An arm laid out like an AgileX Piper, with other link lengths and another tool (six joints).
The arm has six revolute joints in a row. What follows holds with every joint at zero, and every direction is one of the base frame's. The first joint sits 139 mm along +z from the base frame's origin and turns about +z. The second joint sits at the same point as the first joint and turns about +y. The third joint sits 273.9 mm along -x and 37.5 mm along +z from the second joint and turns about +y. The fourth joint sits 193.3 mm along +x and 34.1 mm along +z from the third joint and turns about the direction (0.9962, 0, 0.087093). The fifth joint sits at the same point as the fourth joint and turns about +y. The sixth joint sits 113.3 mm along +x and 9.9 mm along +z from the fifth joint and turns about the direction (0.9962, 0, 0.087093). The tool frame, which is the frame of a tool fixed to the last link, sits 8.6 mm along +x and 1 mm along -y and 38.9 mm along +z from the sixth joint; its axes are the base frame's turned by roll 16.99, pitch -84.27 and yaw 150.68 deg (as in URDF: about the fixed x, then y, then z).
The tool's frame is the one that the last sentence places.
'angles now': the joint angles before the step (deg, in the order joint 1, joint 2, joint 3, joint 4, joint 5, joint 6). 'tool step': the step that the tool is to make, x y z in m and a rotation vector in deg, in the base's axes. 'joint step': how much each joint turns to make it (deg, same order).
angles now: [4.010 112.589 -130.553 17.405 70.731 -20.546]
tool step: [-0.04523 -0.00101 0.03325 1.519 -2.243 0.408]
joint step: [0.000 -9.935 7.532 1.339 -0.001 0.204]
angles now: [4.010 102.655 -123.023 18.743 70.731 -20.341]
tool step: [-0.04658 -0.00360 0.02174 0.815 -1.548 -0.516]
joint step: [0.001 -9.761 7.897 0.116 -0.001 0.868]
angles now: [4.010 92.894 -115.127 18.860 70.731 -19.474]
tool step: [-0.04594 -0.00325 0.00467 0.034 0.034 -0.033]
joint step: [0.001 -9.612 9.628 0.000 0.000 0.052]
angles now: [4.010 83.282 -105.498 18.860 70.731 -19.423]
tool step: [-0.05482 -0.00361 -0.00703 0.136 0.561 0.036]
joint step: [0.001 -11.535 12.071 0.154 -0.002 0.053]
